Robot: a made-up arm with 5 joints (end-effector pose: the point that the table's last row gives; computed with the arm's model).
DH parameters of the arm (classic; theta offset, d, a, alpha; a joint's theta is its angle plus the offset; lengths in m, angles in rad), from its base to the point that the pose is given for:
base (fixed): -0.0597 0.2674 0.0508 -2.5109
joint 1: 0 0.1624 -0.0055 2.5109
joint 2: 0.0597 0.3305 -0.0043 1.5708
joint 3: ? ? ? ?
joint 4: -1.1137 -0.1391 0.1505 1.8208
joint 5: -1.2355 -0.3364 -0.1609 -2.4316
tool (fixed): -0.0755 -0.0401 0 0
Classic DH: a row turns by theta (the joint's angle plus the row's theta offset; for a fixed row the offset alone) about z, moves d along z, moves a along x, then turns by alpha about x.
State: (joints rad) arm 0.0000 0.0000 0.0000 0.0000 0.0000
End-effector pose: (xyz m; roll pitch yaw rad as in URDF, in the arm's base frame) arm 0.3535 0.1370 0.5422 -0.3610 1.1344 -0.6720
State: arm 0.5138 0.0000 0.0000 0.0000 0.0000
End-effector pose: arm 0.4489 -0.0158 0.4350 -1.1375 1.2561 -1.8186
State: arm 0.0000 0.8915 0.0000 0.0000 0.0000
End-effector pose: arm 0.2067 0.3560 0.5422 -0.3610 1.1344 0.2195
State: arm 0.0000 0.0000 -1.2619 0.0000 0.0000
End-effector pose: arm 0.2118 0.1370 0.1973 -2.6769 0.6318 -2.8094
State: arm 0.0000 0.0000 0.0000 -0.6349 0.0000
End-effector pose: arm 0.3311 -0.0307 0.5422 -0.3610 1.1344 -1.3069
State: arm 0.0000 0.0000 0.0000 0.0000 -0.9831
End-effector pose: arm 0.4213 -0.0012 0.5429 1.9121 0.9545 1.7517
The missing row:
joint 3: 0 0.0057 0.0405 -1.5708
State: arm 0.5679 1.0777 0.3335 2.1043 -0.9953
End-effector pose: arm -0.0657 0.2775 0.6015 1.6068 1.1904 -2.1233
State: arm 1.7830 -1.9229 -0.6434 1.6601 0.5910
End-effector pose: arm 0.2143 -0.3363 0.2237 -1.1494 0.5651 2.9956
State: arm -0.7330 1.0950 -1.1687 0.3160 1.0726
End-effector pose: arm -0.1754 0.0927 0.1235 -1.7904 0.3084 0.3203
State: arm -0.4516 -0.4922 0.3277 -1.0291 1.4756
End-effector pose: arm 0.2599 -0.1343 0.5041 -0.1912 0.1628 -2.4273
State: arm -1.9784 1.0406 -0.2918 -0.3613 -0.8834
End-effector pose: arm -0.3869 0.1576 0.3346 -1.7315 0.8946 0.3002
